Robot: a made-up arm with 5 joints.
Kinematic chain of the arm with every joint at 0, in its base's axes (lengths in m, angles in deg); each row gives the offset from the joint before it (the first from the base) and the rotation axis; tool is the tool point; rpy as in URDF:
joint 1: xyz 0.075 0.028 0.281 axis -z
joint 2: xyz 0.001 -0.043 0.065 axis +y
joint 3: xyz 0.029 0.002 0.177 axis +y
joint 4: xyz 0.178 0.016 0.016 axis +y
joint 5: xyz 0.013 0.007 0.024 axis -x
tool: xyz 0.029 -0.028 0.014 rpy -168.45 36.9 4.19
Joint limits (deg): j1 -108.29..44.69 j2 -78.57..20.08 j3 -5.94..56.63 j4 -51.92..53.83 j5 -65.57..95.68
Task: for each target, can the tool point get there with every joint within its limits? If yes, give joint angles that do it. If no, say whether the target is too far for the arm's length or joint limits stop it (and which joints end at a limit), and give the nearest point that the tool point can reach.
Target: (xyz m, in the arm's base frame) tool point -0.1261 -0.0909 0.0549
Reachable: no: joint limits stop it (at a limit: joint 1, joint 2, joint 3, joint 4) | nearest point 0.1374 -0.1031 0.2851 | short by 0.350 m
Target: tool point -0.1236 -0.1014 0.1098
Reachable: no: joint limits stop it (at a limit: joint 1, joint 2, joint 3, joint 4) | nearest point 0.1353 -0.1007 0.2878 | short by 0.314 m
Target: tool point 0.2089 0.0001 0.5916
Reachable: yes | joints 1.24 -28.74 30.91 -27.48 50.52
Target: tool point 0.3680 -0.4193 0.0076
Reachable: no: too far | nearest point 0.2359 -0.1678 0.3163 | short by 0.420 m
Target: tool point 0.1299 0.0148 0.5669
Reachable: yes | joints -39.94 -69.30 47.30 5.22 2.52
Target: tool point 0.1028 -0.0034 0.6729
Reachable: yes | joints -88.81 -62.46 6.94 38.20 43.96
